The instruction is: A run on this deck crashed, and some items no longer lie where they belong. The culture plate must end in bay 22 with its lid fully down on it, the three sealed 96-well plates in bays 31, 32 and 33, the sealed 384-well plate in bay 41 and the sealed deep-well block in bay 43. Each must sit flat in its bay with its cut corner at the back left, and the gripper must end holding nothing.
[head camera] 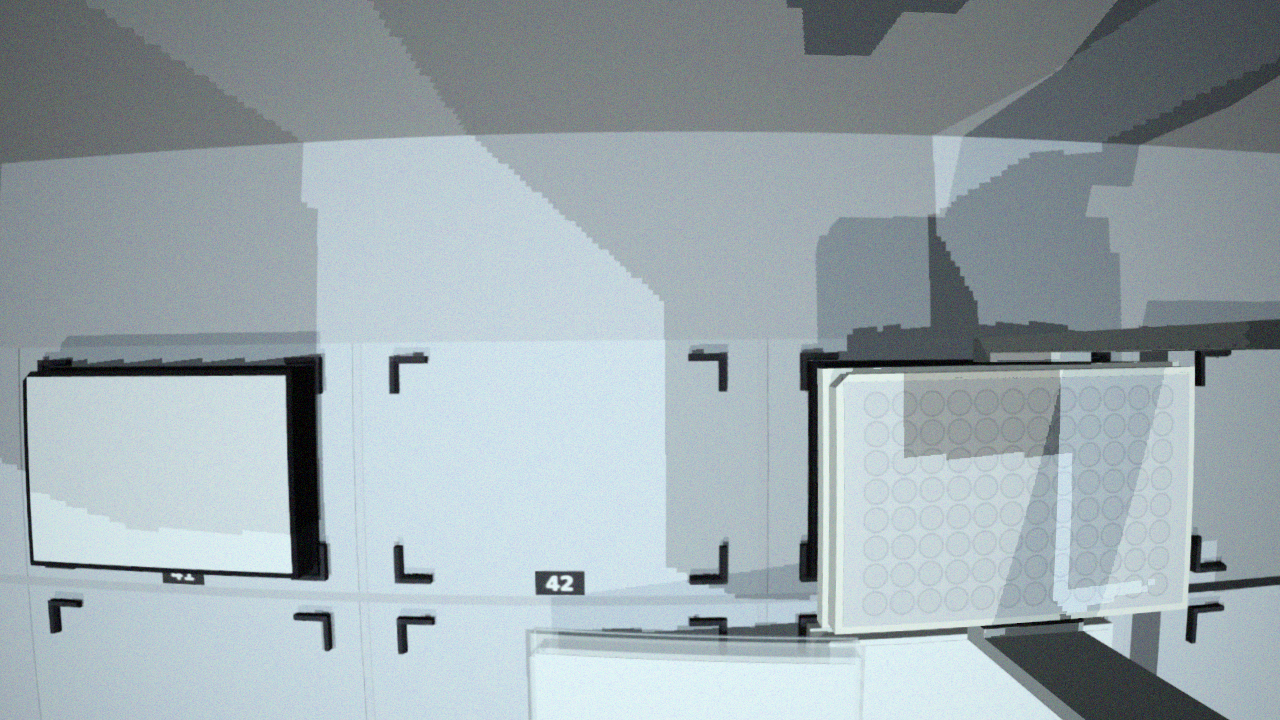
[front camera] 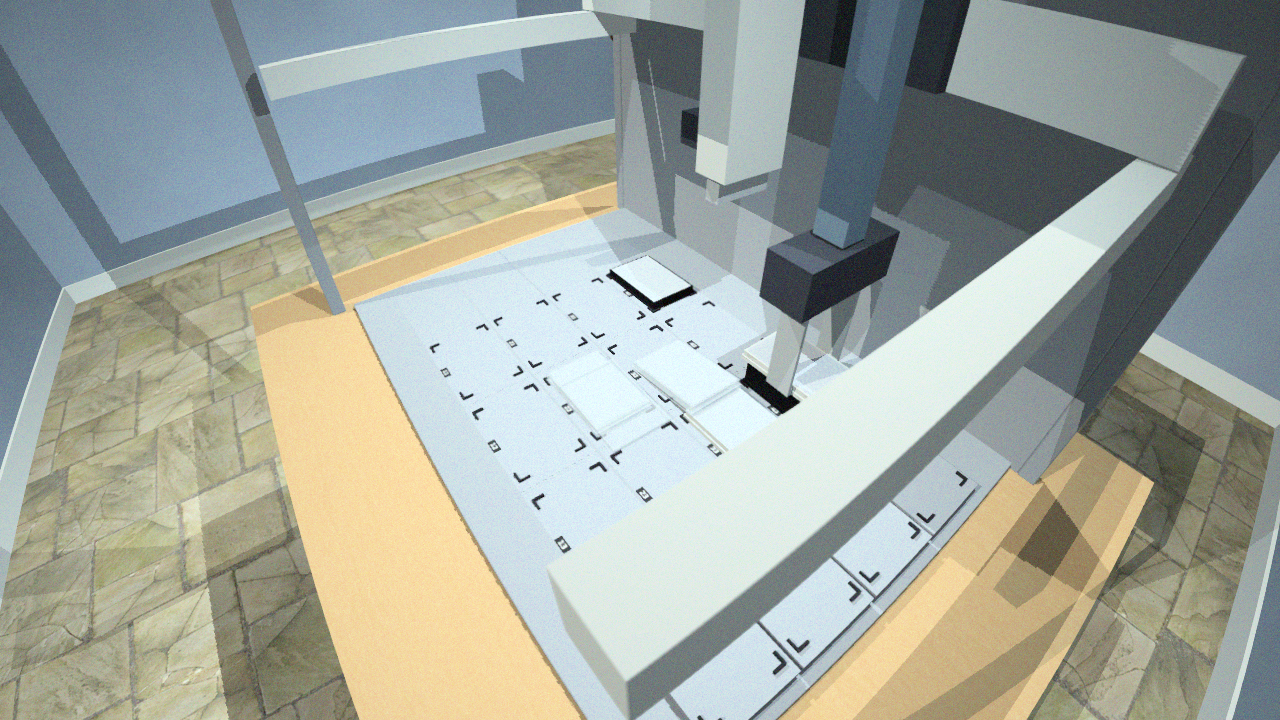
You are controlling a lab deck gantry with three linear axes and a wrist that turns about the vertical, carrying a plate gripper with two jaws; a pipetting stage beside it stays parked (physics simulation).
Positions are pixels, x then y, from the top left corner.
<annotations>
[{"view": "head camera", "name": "my gripper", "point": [1021, 489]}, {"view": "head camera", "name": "dark block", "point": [812, 569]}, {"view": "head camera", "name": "bay label 42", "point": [546, 582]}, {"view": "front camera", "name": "my gripper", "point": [802, 372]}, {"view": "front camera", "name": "clear lid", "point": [614, 405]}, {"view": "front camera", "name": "dark block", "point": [756, 380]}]
</annotations>
